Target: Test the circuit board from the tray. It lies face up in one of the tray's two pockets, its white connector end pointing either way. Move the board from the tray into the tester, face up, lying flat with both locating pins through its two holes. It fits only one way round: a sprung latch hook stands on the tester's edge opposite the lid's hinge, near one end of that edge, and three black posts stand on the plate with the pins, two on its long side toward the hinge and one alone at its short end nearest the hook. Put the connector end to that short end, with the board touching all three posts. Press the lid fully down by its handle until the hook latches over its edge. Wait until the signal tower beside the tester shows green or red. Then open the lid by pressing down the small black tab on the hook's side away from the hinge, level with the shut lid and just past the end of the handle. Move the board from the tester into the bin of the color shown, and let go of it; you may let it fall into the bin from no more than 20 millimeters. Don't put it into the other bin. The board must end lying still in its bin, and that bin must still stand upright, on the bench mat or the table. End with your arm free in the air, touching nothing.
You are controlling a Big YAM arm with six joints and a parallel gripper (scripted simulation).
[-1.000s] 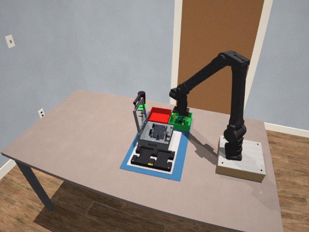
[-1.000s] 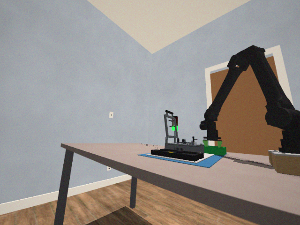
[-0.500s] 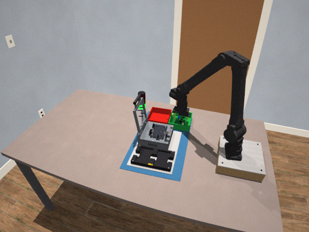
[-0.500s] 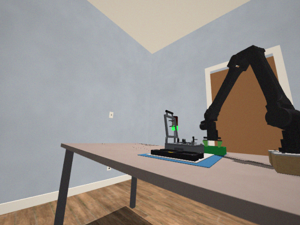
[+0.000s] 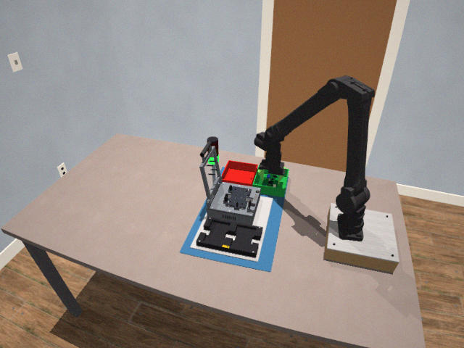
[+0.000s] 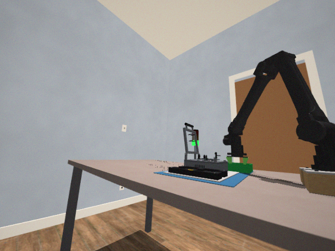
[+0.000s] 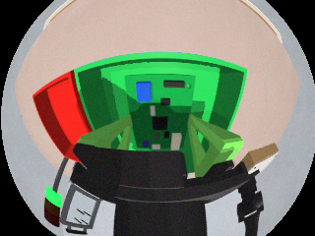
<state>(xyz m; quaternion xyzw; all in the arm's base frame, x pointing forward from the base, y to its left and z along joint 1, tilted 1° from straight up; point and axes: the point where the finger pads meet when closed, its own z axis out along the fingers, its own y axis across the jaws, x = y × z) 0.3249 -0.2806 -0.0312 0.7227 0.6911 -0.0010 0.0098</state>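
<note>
Now: hand right at the green bin. From my hand the other things lie so: red bin 15 cm ahead; then tester plate 20 cm to the left, 12 cm ahead, 5 cm above; then green circuit board right at my hand.
</note>
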